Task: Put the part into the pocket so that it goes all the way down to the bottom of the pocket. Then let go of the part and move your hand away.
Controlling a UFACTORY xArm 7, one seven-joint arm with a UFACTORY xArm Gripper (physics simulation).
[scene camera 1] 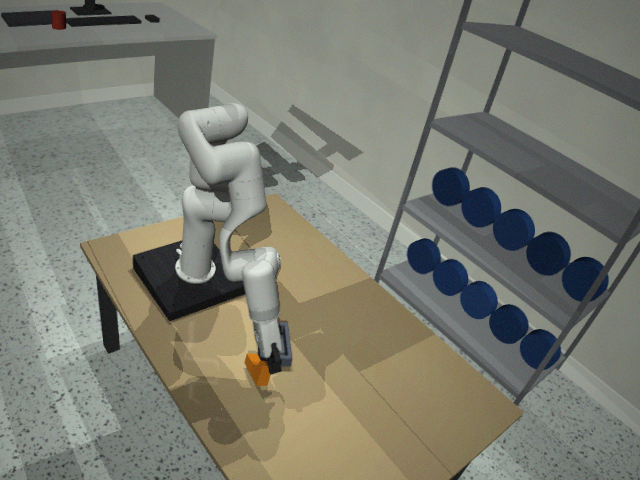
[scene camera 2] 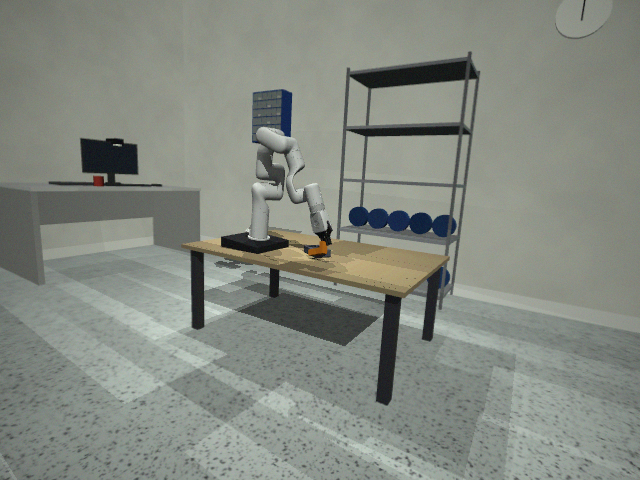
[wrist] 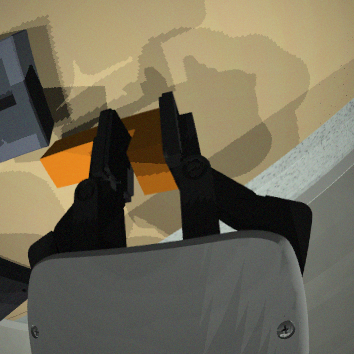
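Pixels of known places: gripper, fingertip midpoint: (scene camera 1: 273, 368) (scene camera 2: 327, 245) (wrist: 144, 118); arm's base at its link origin: (scene camera 1: 195, 269) (scene camera 2: 258, 238).
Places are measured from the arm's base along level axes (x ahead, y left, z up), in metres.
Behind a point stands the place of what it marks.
Observation:
My gripper (scene camera 1: 272, 360) {x 0.455, y -0.108, z 0.030 m} (scene camera 2: 325, 239) {x 0.455, y -0.108, z 0.030 m} (wrist: 144, 118) {x 0.455, y -0.108, z 0.030 m} is shut on the orange block-shaped part (scene camera 1: 257, 370) {x 0.431, y -0.143, z 0.028 m} (scene camera 2: 321, 251) {x 0.444, y -0.155, z 0.006 m} (wrist: 69, 166) {x 0.382, y -0.101, z -0.001 m}. It grips the part near one end, and most of the part sticks out to one side. The part is tilted and hangs low over the wooden table (scene camera 1: 413, 371) {x 0.695, y 0.257, z -0.047 m} (scene camera 2: 392, 269) {x 0.780, y -0.102, z -0.047 m} (wrist: 246, 35) {x 0.559, y -0.162, z -0.047 m}. The grey-blue pocket block (scene camera 1: 286, 342) {x 0.389, y 0.018, z -0.013 m} (scene camera 2: 310, 248) {x 0.333, y -0.027, z -0.015 m} (wrist: 17, 105) {x 0.402, y -0.043, z -0.011 m} lies on the table right beside the part, partly hidden behind the wrist in scene camera 1. The part is outside the pocket. I cannot tell whether it touches the table.
The arm stands on a black base plate (scene camera 1: 175, 291) {x 0.040, y -0.108, z -0.007 m} (scene camera 2: 243, 241) {x -0.019, y -0.125, z -0.003 m} at the table's far end. A metal shelf rack (scene camera 1: 413, 170) (scene camera 2: 342, 154) with several blue discs (scene camera 1: 480, 207) stands beside the table. A grey desk (scene camera 1: 103, 41) (scene camera 2: 77, 198) with a monitor is further off.

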